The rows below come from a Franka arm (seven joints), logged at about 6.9 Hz.
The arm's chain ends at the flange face. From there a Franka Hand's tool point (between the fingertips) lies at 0.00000 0.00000 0.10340 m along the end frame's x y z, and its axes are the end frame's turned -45 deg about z.
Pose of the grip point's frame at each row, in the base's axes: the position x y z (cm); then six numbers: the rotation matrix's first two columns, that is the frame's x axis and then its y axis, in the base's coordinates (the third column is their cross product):
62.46 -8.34 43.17 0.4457 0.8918 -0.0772 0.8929 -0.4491 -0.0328
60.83 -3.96 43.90 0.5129 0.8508 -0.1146 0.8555 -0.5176 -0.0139
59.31 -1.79 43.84 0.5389 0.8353 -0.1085 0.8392 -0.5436 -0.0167
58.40 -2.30 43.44 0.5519 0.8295 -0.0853 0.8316 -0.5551 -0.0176
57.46 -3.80 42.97 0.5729 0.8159 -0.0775 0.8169 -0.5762 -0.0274
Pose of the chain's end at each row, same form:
63.12 -7.78 53.47 0.9465 0.3130 -0.0778 0.3162 -0.9482 0.0314
61.57 -3.02 54.17 0.9676 0.2356 -0.0909 0.2423 -0.9676 0.0712
60.06 -0.94 54.12 0.9745 0.2063 -0.0885 0.2123 -0.9750 0.0649
59.04 -1.67 53.74 0.9783 0.1940 -0.0728 0.1978 -0.9791 0.0479
58.15 -3.31 53.27 0.9827 0.1695 -0.0742 0.1725 -0.9844 0.0354

